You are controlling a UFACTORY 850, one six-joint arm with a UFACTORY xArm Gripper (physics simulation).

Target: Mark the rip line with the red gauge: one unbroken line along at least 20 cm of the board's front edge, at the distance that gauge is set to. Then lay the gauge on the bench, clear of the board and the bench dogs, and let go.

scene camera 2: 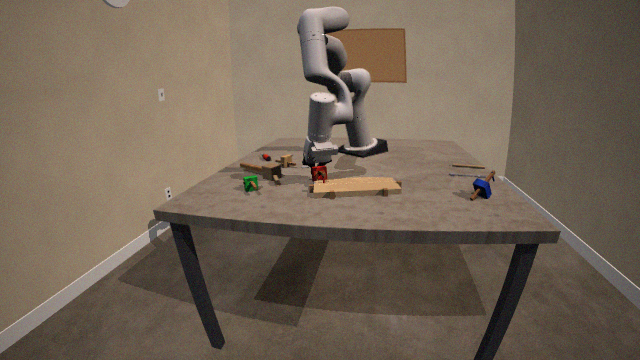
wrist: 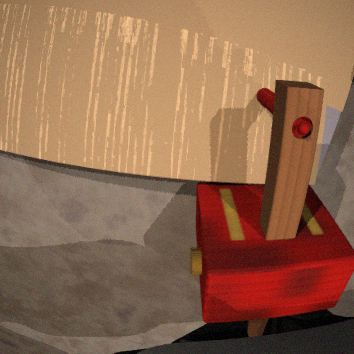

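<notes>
My gripper (scene camera 2: 318, 163) is shut on the red gauge (scene camera 2: 319, 173) (wrist: 277, 285) at the board's side toward the robot, near its left end in the scene view. In the wrist view the gauge's red block sits at the edge of the pale board (scene camera 2: 357, 186) (wrist: 115, 100), against it or very close. Its wooden beam (wrist: 295, 165) reaches over the board's face near the end, with a red pin (wrist: 265, 98) at its tip. Pale grain streaks cover the board; I cannot make out a marked line among them. Brown bench dogs (scene camera 2: 385, 192) stand around the board. The fingertips are hidden behind the gauge.
A green gauge (scene camera 2: 250, 183), a mallet (scene camera 2: 271, 171), a pale wooden gauge (scene camera 2: 286, 160) and a red-handled tool (scene camera 2: 266, 157) lie left on the bench (scene camera 2: 260, 217). A blue gauge (scene camera 2: 482, 188), a thin rod (scene camera 2: 462, 175) and a wooden stick (scene camera 2: 468, 166) lie right.
</notes>
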